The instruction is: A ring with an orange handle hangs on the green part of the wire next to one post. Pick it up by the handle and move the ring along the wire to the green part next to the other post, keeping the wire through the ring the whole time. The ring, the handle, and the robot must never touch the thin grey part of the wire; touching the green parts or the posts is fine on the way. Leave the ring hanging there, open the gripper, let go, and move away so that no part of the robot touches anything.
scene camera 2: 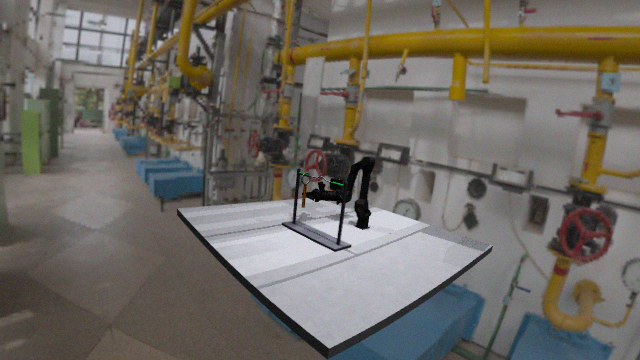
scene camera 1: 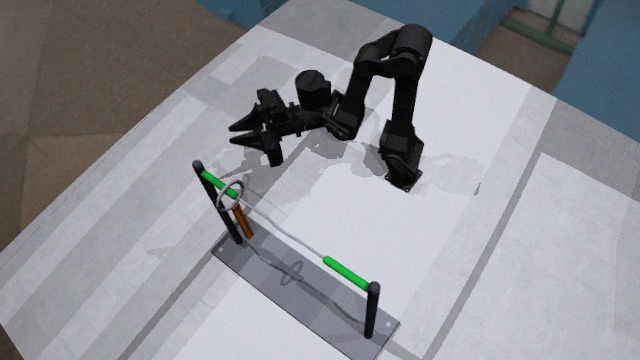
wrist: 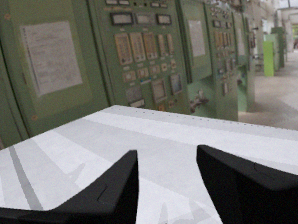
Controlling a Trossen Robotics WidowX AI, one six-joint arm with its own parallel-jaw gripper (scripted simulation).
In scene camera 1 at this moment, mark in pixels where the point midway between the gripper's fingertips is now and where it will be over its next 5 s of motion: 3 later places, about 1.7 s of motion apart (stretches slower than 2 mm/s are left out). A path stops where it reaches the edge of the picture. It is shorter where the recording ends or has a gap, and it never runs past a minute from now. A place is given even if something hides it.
The gripper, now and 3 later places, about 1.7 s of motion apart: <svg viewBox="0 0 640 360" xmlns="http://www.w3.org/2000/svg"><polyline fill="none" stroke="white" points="229,135 258,217 236,243 238,244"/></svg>
